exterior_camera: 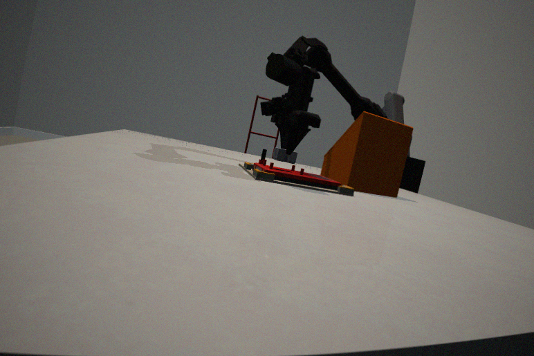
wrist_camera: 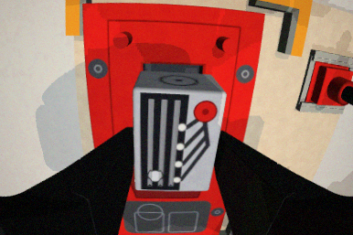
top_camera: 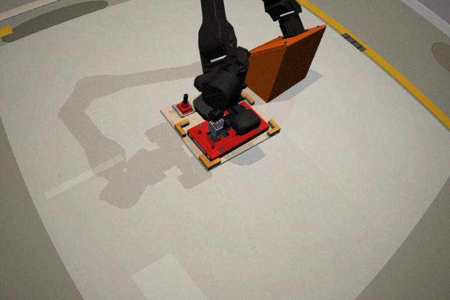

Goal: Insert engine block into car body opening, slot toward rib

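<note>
Now: the grey engine block 10 mm below my gripper tip.
</note>
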